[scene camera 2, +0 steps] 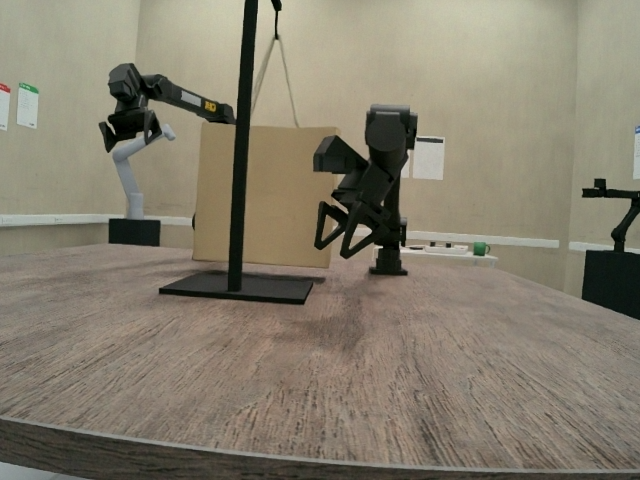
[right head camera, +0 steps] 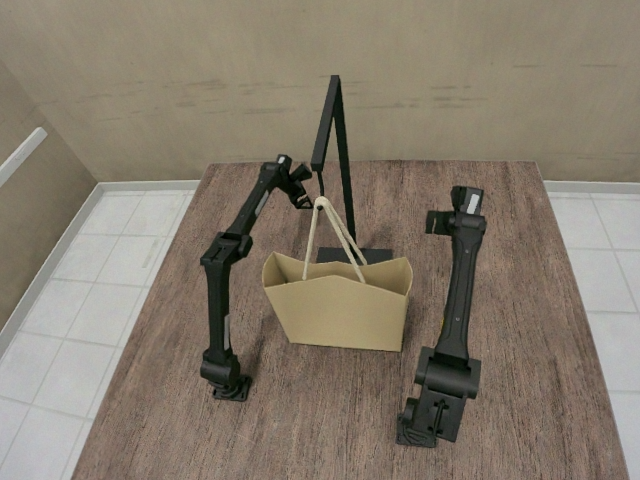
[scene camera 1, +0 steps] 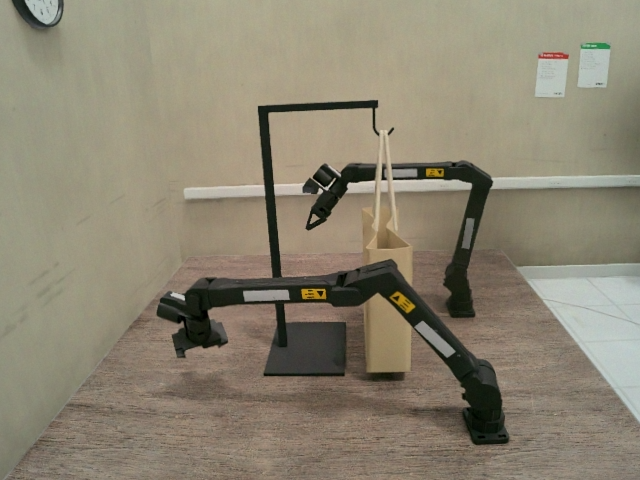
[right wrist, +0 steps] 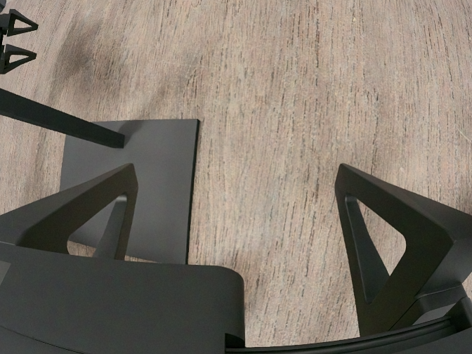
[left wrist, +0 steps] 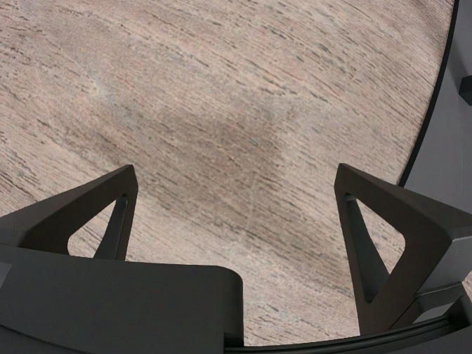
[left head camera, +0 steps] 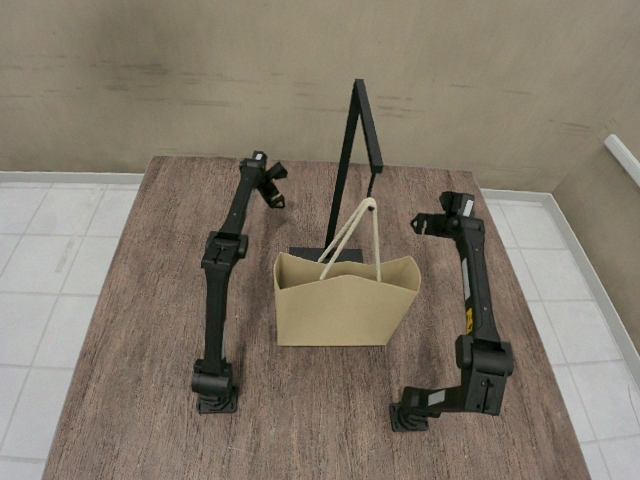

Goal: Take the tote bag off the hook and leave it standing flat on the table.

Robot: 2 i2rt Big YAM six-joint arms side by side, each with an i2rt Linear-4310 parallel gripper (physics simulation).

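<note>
The tan tote bag hangs upright and open-topped, its bottom slightly above the table. Its cream rope handles loop over the black hook. My left gripper is open and empty, behind and left of the bag in the left head camera. My right gripper is open and empty, behind and right of the bag there. Both are apart from the bag.
The black stand's upright post rises behind the bag from a flat base. Its top arm reaches over the bag. A wall stands beyond the table's far edge in both head cameras.
</note>
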